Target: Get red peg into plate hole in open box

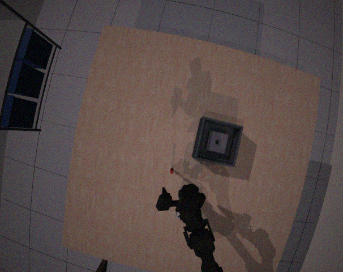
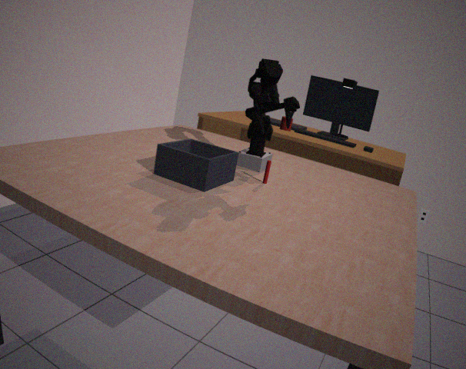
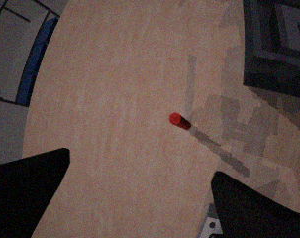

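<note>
Now: the red peg 14 cm below my gripper tip, 4 cm ahead of it and 1 cm to the left of it. The rest, counted from my gripper tip: box: 19 cm to the right, 19 cm ahead, 15 cm below; light plate: 19 cm to the right, 19 cm ahead, 13 cm below.
</note>
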